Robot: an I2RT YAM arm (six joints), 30 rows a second.
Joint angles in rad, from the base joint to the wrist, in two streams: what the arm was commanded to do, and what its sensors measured. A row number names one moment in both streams.
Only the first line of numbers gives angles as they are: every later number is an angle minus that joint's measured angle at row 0.
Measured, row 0:
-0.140 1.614 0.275 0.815 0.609 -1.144
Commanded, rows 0 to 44:
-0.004 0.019 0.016 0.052 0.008 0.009
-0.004 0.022 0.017 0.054 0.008 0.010
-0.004 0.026 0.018 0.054 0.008 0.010
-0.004 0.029 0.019 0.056 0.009 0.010
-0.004 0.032 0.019 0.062 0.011 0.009
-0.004 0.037 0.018 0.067 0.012 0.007
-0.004 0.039 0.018 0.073 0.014 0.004
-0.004 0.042 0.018 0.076 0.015 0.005
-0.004 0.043 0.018 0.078 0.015 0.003
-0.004 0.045 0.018 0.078 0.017 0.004
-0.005 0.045 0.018 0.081 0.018 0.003
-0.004 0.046 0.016 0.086 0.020 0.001
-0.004 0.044 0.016 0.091 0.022 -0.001
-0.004 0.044 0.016 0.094 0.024 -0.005
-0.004 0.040 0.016 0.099 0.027 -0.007
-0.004 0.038 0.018 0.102 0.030 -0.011
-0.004 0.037 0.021 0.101 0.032 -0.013
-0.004 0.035 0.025 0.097 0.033 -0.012
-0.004 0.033 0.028 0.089 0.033 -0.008
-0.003 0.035 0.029 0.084 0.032 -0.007
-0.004 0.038 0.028 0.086 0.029 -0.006
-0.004 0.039 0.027 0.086 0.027 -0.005
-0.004 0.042 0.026 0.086 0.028 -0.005
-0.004 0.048 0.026 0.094 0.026 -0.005
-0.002 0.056 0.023 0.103 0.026 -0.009
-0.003 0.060 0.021 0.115 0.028 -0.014
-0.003 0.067 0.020 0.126 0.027 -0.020
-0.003 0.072 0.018 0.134 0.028 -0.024
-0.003 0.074 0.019 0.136 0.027 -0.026
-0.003 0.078 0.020 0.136 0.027 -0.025
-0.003 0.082 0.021 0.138 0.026 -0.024
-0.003 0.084 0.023 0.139 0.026 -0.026
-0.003 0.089 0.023 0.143 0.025 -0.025
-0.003 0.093 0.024 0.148 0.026 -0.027
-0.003 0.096 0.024 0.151 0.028 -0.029
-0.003 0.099 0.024 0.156 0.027 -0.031
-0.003 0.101 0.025 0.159 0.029 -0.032
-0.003 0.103 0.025 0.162 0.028 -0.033
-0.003 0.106 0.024 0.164 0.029 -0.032
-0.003 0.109 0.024 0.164 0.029 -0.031
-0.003 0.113 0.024 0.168 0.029 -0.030
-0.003 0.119 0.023 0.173 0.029 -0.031
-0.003 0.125 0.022 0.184 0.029 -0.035
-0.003 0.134 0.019 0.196 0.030 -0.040
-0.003 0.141 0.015 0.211 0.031 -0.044
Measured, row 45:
-0.001 0.109 0.016 0.167 0.029 -0.041
